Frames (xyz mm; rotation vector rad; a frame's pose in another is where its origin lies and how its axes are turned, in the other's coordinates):
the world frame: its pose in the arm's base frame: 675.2 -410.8 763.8 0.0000 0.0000 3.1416
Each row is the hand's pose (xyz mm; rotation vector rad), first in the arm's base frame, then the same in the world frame.
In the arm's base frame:
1: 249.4 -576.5 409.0 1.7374 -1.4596 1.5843
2: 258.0 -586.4 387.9 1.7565 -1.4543 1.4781
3: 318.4 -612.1 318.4 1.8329 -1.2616 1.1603
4: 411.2 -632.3 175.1 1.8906 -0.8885 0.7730
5: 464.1 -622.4 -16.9 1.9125 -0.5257 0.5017
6: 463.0 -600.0 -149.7 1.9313 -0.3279 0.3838
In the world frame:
1: 425.8 165.7 -354.8 -1.2202 -1.4524 -0.4379
2: 417.2 175.6 -375.9 -1.2480 -1.5073 -0.5020
3: 356.8 201.3 -445.4 -1.1871 -1.7247 -0.7722
4: 264.0 221.5 -588.7 -0.9448 -2.0104 -1.1649
5: 211.1 211.6 -780.7 -0.6101 -2.2195 -1.4487
6: 212.2 189.2 -913.5 -0.3941 -2.3211 -1.5469

